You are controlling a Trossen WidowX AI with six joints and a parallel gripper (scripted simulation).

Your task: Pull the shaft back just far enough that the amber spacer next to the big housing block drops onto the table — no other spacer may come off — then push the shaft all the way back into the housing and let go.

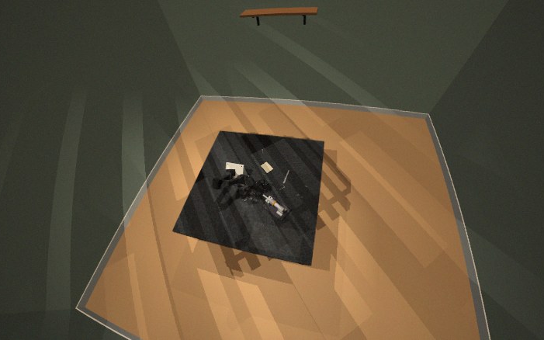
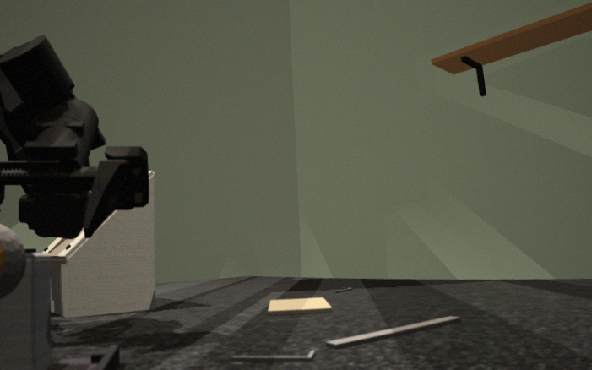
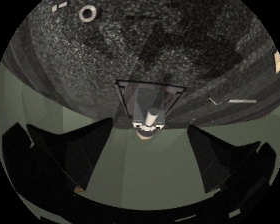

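Now: gripper tip 130 mm short of the amber spacer, 60 mm to the left of it and 20 mm above it. The rest, counted from my gripper tip: thin grey bar: 270 mm to the left, 170 mm ahead, 100 mm below; then tan flat plate: 350 mm to the left, 100 mm below, 50 mm behind.
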